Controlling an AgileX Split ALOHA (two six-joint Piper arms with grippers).
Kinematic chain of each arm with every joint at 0, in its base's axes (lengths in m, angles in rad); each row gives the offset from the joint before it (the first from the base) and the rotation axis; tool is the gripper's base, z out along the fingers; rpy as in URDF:
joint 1: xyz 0 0 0.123 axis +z
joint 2: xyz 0 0 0 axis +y
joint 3: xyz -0.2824 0 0.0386 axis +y
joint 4: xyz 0.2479 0 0.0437 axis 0.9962 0 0.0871
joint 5: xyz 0 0 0 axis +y
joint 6: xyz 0.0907 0 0.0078 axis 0.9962 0 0.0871
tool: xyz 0 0 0 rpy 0 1.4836 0
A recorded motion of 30 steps. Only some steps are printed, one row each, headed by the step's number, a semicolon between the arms.
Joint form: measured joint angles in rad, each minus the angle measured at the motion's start. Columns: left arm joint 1, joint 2, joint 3, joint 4, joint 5, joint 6; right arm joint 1, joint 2, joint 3, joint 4, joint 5, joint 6.
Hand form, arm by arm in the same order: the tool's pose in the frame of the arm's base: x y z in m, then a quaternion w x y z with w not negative. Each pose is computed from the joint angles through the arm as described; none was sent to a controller.
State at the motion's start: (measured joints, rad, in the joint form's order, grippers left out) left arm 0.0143 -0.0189 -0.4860 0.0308 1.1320 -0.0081; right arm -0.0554 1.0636 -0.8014 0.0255 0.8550 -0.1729
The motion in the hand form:
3: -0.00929 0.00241 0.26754 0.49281 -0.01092 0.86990 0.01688; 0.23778 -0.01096 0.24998 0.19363 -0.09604 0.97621 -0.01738
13: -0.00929 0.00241 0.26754 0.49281 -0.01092 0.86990 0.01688; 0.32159 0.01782 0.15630 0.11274 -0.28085 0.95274 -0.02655
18: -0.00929 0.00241 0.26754 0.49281 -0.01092 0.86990 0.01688; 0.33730 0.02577 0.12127 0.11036 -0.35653 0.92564 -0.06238
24: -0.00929 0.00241 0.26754 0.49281 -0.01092 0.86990 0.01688; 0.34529 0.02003 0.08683 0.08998 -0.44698 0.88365 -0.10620
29: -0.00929 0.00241 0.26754 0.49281 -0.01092 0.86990 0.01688; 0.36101 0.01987 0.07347 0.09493 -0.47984 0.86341 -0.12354
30: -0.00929 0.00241 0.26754 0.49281 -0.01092 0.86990 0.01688; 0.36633 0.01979 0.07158 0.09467 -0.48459 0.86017 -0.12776
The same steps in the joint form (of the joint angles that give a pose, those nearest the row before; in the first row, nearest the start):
3: 0.0000 0.0000 0.0000 0.0000 0.0000 0.0000; 0.0000 0.2379 -0.0384 0.0083 -0.0490 -0.0972
13: 0.0000 0.0000 0.0000 0.0000 0.0000 0.0000; 0.1108 0.7164 -0.1840 -0.0255 -0.2239 -0.3451
18: 0.0000 0.0000 0.0000 0.0000 0.0000 0.0000; 0.1477 0.8395 -0.1968 -0.1480 -0.3460 -0.3704
24: 0.0000 0.0000 0.0000 0.0000 0.0000 0.0000; 0.1477 0.9490 -0.1968 -0.3536 -0.4391 -0.3858
29: 0.0000 0.0000 0.0000 0.0000 0.0000 0.0000; 0.1477 1.0190 -0.2501 -0.4359 -0.4757 -0.3858
30: 0.0000 0.0000 0.0000 0.0000 0.0000 0.0000; 0.1477 1.0362 -0.2730 -0.4499 -0.4720 -0.3859

